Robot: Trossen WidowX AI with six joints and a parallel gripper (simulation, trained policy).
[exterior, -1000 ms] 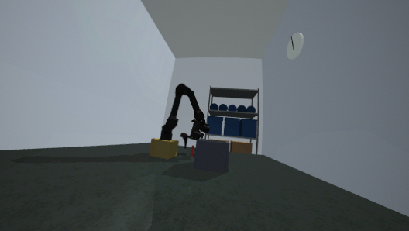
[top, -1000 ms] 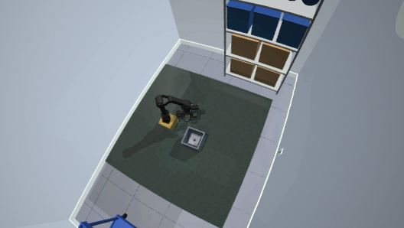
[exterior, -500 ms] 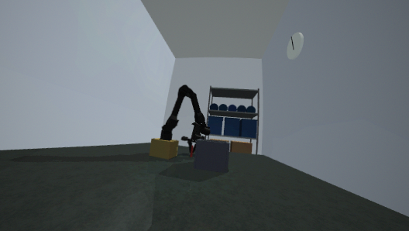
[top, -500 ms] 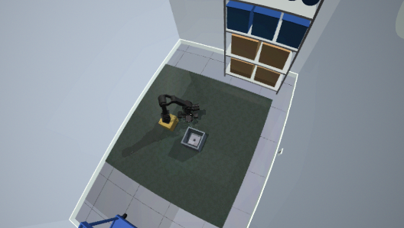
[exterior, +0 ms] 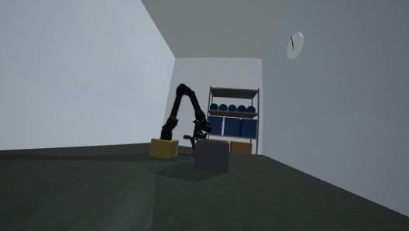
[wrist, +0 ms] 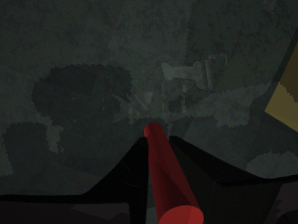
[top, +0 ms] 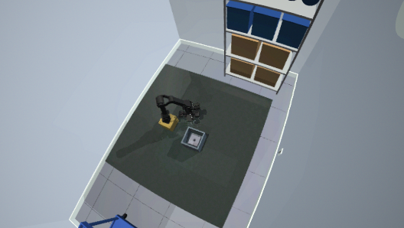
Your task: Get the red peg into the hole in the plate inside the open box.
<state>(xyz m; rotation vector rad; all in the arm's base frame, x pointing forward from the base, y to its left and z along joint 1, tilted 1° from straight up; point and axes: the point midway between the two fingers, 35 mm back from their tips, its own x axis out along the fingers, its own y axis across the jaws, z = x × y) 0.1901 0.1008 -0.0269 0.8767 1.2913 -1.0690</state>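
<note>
Now: gripper tip 110 mm short of the light grey plate and 200 mm to the left of it. From my gripper tip the other things lie so: red peg: 20 mm above.
</note>
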